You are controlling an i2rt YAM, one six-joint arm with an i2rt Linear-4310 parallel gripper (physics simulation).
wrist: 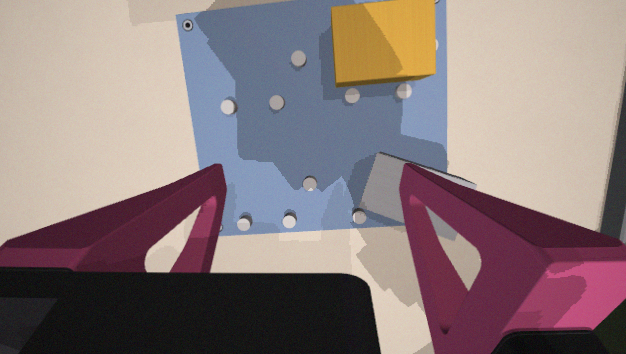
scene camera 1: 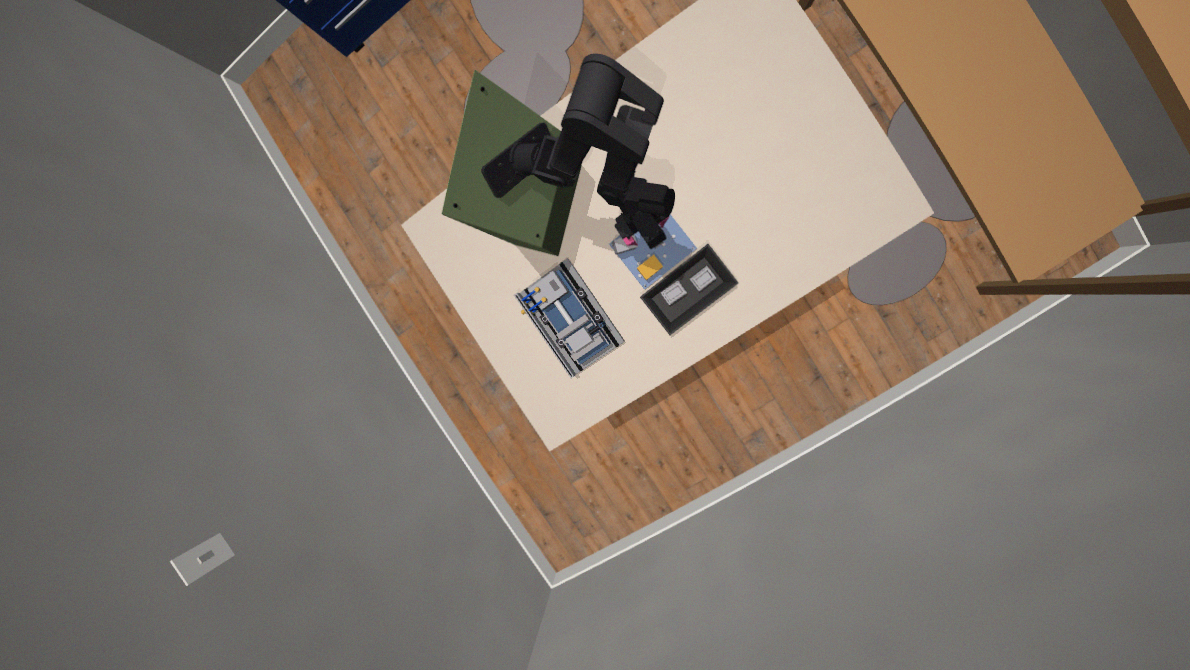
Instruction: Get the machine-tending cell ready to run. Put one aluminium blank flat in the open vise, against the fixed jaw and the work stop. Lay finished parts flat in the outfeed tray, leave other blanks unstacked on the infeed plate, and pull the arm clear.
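Frame: origin at the arm's base, x ahead, y left, z up, level; millimetres.
Where they show: gripper, fingertip midpoint: (wrist: 312, 176); arm's base, origin of the base link: (scene camera 1: 519, 159).
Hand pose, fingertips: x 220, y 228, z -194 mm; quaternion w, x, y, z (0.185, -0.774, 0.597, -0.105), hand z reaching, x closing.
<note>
Each offset is from my fingertips to the top centre of the thing. "pt": to the spot under its first point.
My gripper (scene camera 1: 646, 233) (wrist: 312, 176) is open and empty above the blue infeed plate {dx +18, dy +9, dz -103 mm} (scene camera 1: 680, 242) (wrist: 212, 142). A grey blank {dx -7, dy -67, dz -47 mm} (scene camera 1: 620, 248) (wrist: 380, 187) lies turned at one corner of the plate, partly hidden by the right finger in the wrist view. A yellow block {dx +76, dy -19, dz -68 mm} (scene camera 1: 650, 266) (wrist: 384, 42) sits near the plate's tray side. Two light-grey parts with rectangular recesses, one {dx +166, dy +24, dz -64 mm} (scene camera 1: 673, 292) and another {dx +153, dy +114, dz -64 mm} (scene camera 1: 703, 277), lie apart in the dark outfeed tray (scene camera 1: 724, 263) (wrist: 613, 200). The vise {dx +143, dy -287, dz -12 mm} (scene camera 1: 566, 312) holds several light-grey pieces; I cannot tell jaws from blank.
Short round pegs, such as one peg {pt dx +57, dy +32, dz -95 mm} (wrist: 298, 58), stand up from the plate. The tray walls rise beside the plate. Blue and yellow fittings {pt dx +56, dy -364, dz -52 mm} (scene camera 1: 533, 298) are at one end of the vise. The arm base stands on a green block (scene camera 1: 492, 116) behind the vise.
</note>
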